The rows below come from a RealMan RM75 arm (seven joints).
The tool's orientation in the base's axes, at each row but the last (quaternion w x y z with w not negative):
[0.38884 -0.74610 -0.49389 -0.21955]
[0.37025 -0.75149 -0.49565 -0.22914]
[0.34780 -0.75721 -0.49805 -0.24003]
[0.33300 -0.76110 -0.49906 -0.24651]
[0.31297 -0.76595 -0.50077 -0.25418]
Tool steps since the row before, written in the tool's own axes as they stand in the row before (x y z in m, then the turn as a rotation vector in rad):
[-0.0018 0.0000 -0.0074 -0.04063 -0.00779 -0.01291]
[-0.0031 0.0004 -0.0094 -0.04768 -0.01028 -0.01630]
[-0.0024 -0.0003 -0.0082 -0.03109 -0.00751 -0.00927]
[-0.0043 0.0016 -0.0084 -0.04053 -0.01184 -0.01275]
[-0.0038 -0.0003 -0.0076 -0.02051 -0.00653 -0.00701]
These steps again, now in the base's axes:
[-0.0003 -0.0069 0.0032 -0.02323 -0.03166 -0.01832]
[-0.0007 -0.0092 0.0035 -0.02828 -0.03779 -0.02042]
[-0.0013 -0.0076 0.0037 -0.01916 -0.02339 -0.01395]
[-0.0005 -0.0093 0.0021 -0.02690 -0.03042 -0.01722]
[-0.0023 -0.0078 0.0025 -0.01415 -0.01564 -0.00822]

